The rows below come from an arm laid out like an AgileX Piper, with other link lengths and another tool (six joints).
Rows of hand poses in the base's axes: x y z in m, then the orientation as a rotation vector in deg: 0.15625, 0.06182, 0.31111, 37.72, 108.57, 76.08; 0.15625, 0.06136, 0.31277, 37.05, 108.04, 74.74; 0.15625, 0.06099, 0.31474, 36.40, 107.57, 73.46; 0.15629, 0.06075, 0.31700, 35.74, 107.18, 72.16; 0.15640, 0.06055, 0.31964, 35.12, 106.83, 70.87; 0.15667, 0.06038, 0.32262, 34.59, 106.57, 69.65; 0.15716, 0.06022, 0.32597, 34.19, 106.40, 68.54; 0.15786, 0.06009, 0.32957, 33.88, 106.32, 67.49; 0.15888, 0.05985, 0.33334, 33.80, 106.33, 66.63; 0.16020, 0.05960, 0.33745, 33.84, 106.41, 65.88; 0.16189, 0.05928, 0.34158, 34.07, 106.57, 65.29; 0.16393, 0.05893, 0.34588, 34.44, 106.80, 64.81; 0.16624, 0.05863, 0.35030, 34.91, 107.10, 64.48; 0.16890, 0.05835, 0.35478, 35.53, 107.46, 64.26; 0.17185, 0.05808, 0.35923, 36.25, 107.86, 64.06; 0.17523, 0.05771, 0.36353, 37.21, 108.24, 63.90; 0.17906, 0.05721, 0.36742, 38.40, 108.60, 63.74; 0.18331, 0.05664, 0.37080, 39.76, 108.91, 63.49
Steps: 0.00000, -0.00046, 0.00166, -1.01, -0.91, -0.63; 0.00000, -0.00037, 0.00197, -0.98, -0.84, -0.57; 0.00004, -0.00024, 0.00226, -1.02, -0.79, -0.54; 0.00011, -0.00020, 0.00264, -1.01, -0.73, -0.53; 0.00027, -0.00017, 0.00298, -0.96, -0.60, -0.49; 0.00049, -0.00016, 0.00335, -0.86, -0.45, -0.45; 0.00070, -0.00013, 0.00360, -0.81, -0.32, -0.42; 0.00102, -0.00024, 0.00377, -0.62, -0.11, -0.40; 0.00132, -0.00025, 0.00411, -0.51, 0.02, -0.37; 0.00169, -0.00032, 0.00413, -0.35, 0.19, -0.34; 0.00204, -0.00035, 0.00430, -0.24, 0.33, -0.32; 0.00231, -0.00030, 0.00442, -0.11, 0.45, -0.27; 0.00266, -0.00028, 0.00448, 0.01, 0.58, -0.26; 0.00295, -0.00027, 0.00445, 0.06, 0.67, -0.28; 0.00338, -0.00037, 0.00430, 0.18, 0.78, -0.38; 0.00383, -0.00050, 0.00389, 0.28, 0.88, -0.51; 0.00425, -0.00057, 0.00338, 0.29, 0.93, -0.65
